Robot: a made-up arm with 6 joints. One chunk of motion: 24 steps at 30 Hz.
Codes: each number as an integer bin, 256 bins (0 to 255) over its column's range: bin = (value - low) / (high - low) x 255, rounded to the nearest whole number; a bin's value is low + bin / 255 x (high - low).
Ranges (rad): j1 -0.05..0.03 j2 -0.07..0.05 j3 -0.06..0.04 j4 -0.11..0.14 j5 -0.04..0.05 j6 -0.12..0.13
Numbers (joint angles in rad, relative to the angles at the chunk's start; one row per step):
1: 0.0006 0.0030 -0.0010 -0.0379 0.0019 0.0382
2: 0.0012 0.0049 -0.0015 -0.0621 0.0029 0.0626
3: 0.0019 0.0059 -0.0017 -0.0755 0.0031 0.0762
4: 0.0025 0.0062 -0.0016 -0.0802 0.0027 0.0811
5: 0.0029 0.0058 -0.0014 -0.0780 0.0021 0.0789
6: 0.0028 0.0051 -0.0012 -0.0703 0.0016 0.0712
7: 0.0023 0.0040 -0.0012 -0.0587 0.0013 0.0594
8: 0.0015 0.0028 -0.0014 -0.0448 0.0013 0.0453
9: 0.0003 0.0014 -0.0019 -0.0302 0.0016 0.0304
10: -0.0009 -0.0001 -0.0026 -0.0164 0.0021 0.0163
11: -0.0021 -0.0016 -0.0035 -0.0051 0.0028 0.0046
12: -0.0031 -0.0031 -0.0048 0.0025 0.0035 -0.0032
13: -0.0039 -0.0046 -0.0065 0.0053 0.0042 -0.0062
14: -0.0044 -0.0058 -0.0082 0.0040 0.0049 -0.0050
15: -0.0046 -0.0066 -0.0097 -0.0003 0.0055 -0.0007
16: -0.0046 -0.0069 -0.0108 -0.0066 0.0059 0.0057
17: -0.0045 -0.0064 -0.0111 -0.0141 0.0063 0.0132
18: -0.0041 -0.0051 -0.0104 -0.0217 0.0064 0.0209
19: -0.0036 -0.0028 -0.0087 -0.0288 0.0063 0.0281
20: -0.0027 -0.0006 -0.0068 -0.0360 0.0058 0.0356
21: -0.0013 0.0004 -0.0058 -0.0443 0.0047 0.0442
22: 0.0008 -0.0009 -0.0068 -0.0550 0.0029 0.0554
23: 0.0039 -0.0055 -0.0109 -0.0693 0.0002 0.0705
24: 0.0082 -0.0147 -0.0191 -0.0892 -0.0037 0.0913
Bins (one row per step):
1: 161 155 150 74 119 161
2: 163 159 149 49 122 186
3: 165 161 149 35 122 200
4: 167 162 149 30 121 205
5: 169 161 149 33 119 203
6: 168 160 150 40 118 195
7: 167 157 150 52 117 183
8: 164 155 149 67 117 169
9: 160 152 148 81 118 153
10: 157 149 146 95 119 139
11: 153 145 144 107 121 127
12: 149 142 141 115 123 119
13: 147 139 136 118 125 116
14: 145 136 132 116 127 117
15: 145 135 128 112 129 122
16: 145 134 125 105 130 128
17: 145 135 125 98 131 136
18: 146 138 126 90 131 144
19: 148 143 131 83 131 151
20: 151 147 136 75 130 159
21: 155 150 138 67 127 167
22: 162 147 136 56 122 179
23: 172 137 125 42 114 194
24: 186 118 104 21 103 216

